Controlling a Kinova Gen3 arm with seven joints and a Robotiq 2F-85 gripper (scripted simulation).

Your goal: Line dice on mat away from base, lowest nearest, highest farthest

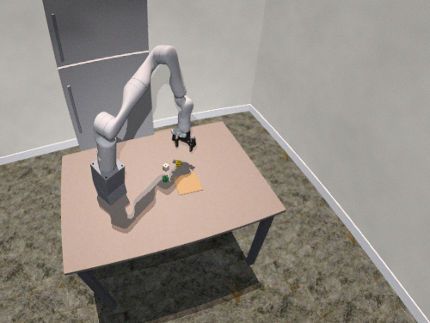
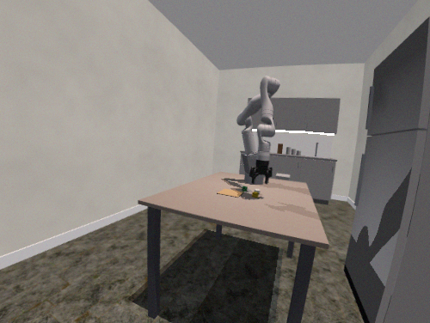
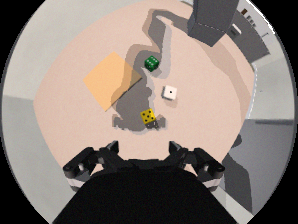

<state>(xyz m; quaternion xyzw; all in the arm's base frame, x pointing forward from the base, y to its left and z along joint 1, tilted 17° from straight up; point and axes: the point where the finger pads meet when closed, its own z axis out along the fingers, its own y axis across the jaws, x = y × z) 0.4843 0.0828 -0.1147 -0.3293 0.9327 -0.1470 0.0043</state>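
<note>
My hand is 13 cm past the white die, 9 cm above it and 2 cm to the left of it. Also, from my hand: mat (18 cm to the right, 10 cm below, 6 cm behind); green die (17 cm behind, 11 cm to the right, 9 cm below); yellow die (9 cm below, 5 cm behind, 2 cm to the right).
</note>
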